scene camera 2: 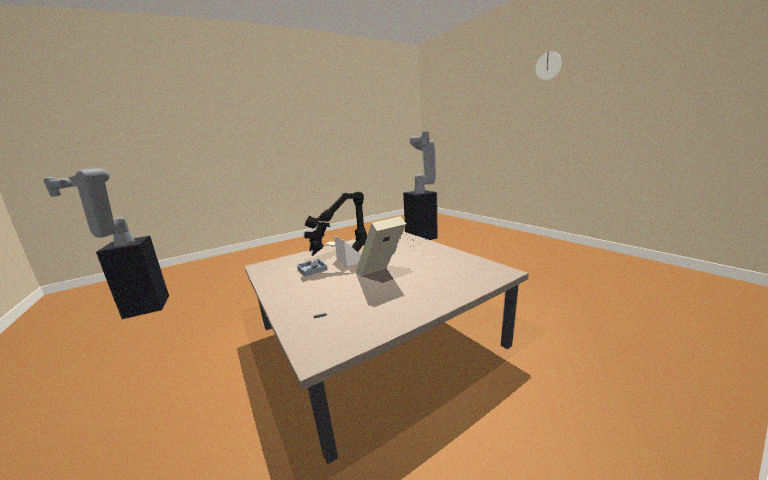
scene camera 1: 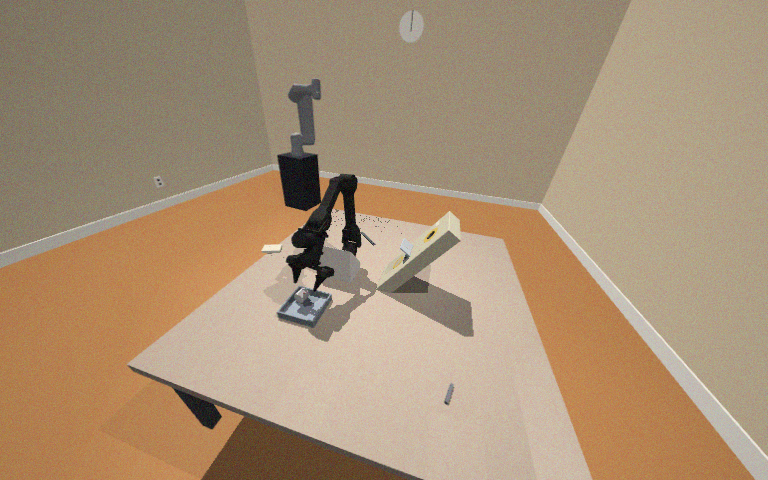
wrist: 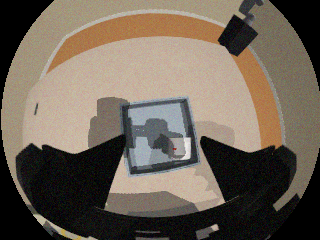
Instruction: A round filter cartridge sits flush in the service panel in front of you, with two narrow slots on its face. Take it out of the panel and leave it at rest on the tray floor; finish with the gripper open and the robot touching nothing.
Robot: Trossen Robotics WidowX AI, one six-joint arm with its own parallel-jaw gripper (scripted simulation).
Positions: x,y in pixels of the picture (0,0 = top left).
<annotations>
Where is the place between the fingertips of my gripper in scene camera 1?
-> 304,287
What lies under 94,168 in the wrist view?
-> My gripper.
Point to a tray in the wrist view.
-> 147,124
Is my gripper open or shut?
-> Open.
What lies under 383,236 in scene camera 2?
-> A cream service panel.
</annotations>
